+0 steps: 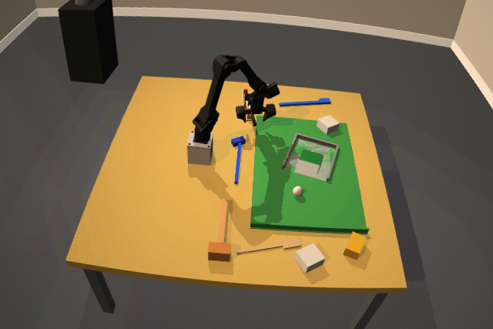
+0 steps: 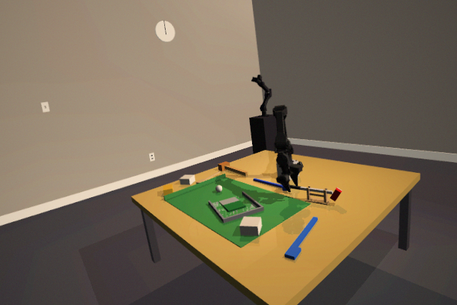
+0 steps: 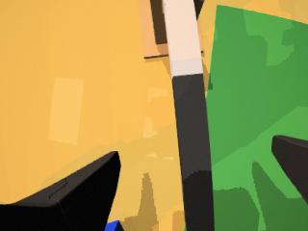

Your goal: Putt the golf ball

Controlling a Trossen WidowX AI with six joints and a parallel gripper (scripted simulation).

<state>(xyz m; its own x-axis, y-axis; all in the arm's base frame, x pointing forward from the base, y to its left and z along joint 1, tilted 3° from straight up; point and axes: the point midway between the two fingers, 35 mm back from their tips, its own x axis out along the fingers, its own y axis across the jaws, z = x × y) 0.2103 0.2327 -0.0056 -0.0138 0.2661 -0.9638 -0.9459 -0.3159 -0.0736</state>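
The red putter is 40 mm behind my gripper tip, 110 mm to the left of it and 10 mm above it. The rest, counted from my gripper tip: rack (40 mm behind, 120 mm to the left, 20 mm below); then blue putter (40 mm behind, 230 mm to the right, 40 mm below); then green mat (270 mm ahead, 230 mm to the right, 50 mm below).
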